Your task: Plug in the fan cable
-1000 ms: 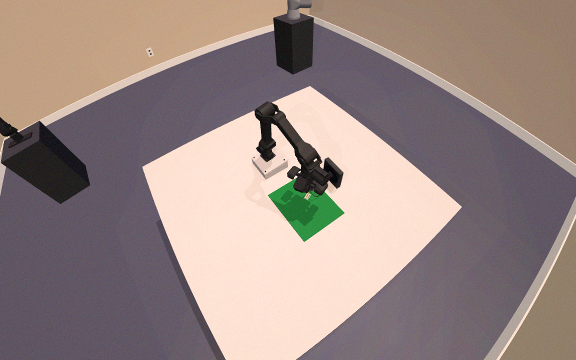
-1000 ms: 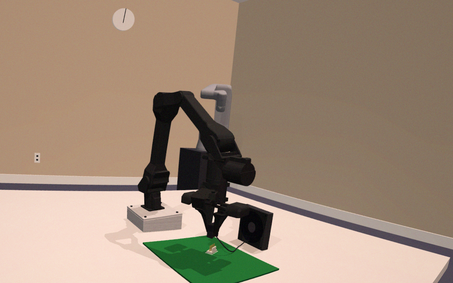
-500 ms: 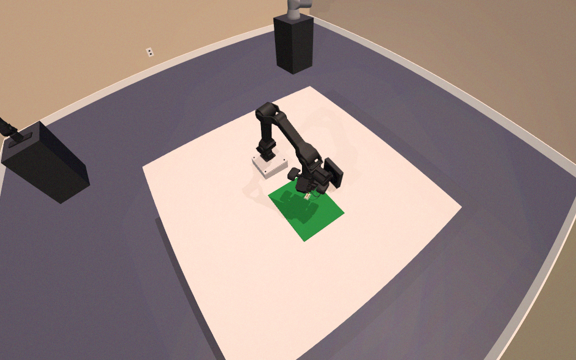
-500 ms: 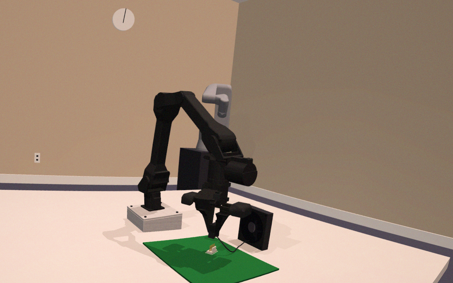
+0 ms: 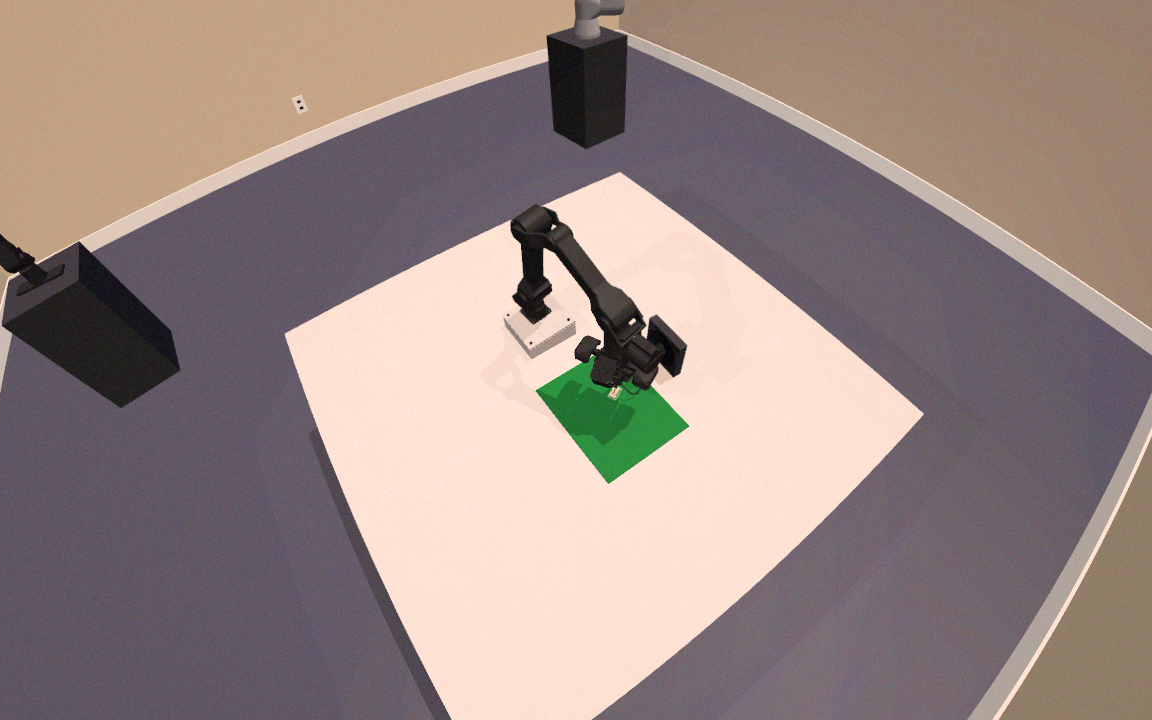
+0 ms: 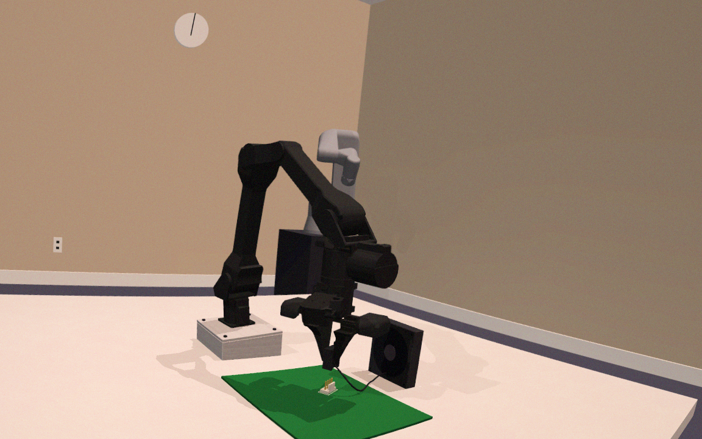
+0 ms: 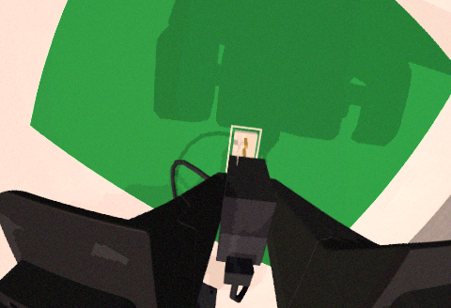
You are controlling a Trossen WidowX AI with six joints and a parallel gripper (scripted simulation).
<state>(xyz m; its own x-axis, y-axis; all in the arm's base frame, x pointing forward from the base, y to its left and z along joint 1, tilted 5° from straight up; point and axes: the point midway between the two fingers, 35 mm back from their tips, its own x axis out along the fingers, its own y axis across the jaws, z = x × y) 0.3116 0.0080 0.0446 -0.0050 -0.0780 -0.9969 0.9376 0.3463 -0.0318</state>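
Now: gripper tip 20 mm short of the green board, 30 mm to the left of it and 80 mm above it. Round my gripper tip: black fan plug 10 mm to the left, 10 mm above; black fan 160 mm to the left.
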